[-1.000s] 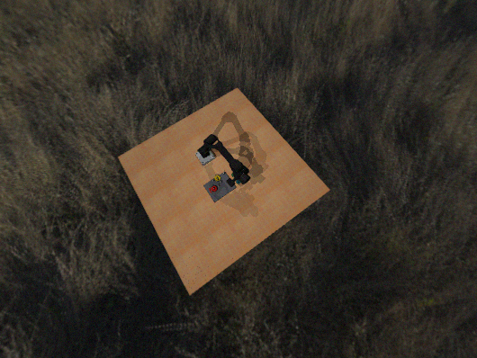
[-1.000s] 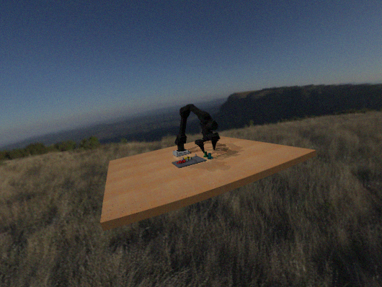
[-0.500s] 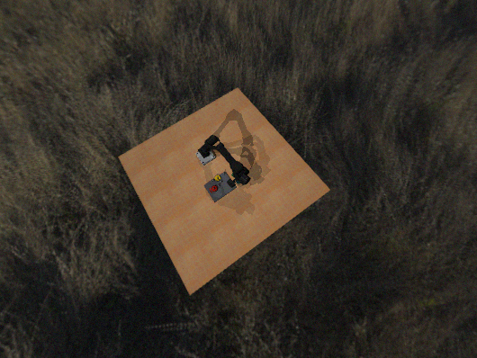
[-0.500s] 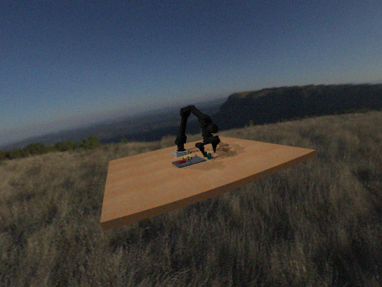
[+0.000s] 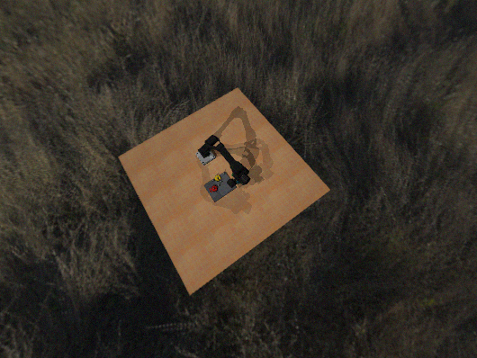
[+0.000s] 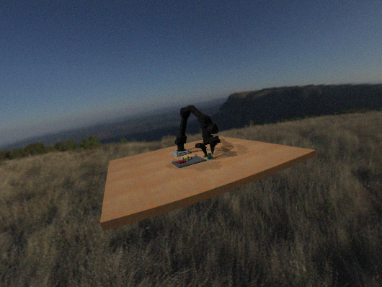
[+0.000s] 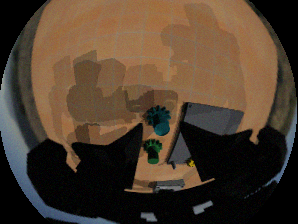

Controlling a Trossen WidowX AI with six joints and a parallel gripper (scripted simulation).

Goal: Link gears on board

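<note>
The teal gear lies 10 mm below my gripper tip. Also, from my gripper tip: green gear: 70 mm behind, 10 mm to the left, 10 mm below; then yellow gear: 130 mm behind, 120 mm to the right, 10 mm below; then red gear: 190 mm to the right, 70 mm behind, 10 mm below.
</note>
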